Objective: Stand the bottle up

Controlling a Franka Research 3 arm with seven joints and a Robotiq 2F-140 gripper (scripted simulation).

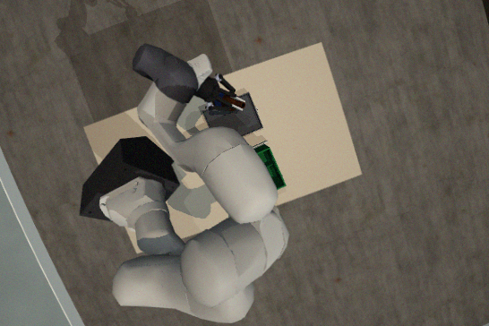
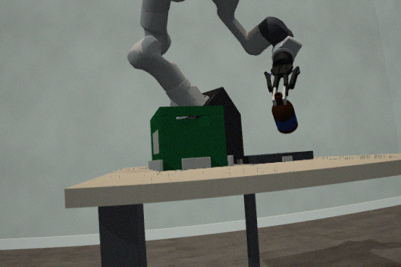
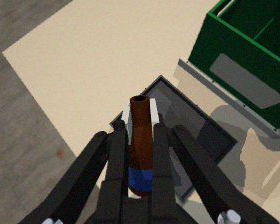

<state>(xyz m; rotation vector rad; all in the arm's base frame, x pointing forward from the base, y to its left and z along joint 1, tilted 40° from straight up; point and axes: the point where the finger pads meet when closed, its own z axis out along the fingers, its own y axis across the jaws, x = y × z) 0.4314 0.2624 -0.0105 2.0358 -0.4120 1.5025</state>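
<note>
My hand is 50 mm above the bottle, 20 mm to the right of it and 20 mm past it. The rest, counted from my hand: dark grey tray 200 mm below, 50 mm to the right, 40 mm behind; then green crate 320 mm to the right, 130 mm below, 50 mm behind.
</note>
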